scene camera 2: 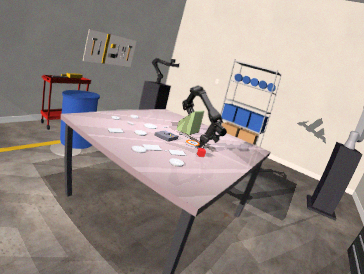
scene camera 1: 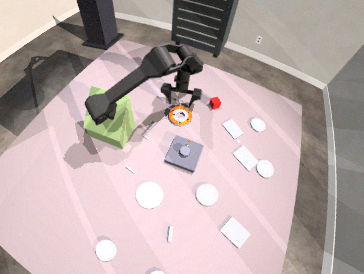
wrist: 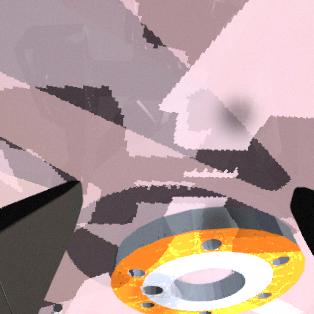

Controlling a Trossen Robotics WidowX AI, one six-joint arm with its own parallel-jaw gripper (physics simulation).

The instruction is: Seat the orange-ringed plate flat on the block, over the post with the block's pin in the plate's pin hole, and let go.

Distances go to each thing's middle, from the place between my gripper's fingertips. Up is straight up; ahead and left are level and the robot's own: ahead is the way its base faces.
I see my gripper 6 cm to the left of the orange-ringed plate [wrist: 262, 249] and 2 cm short of it. From my hand the other things lie so: grey block [scene camera 1: 188, 163] (24 cm to the right, 11 cm ahead, 1 cm above).
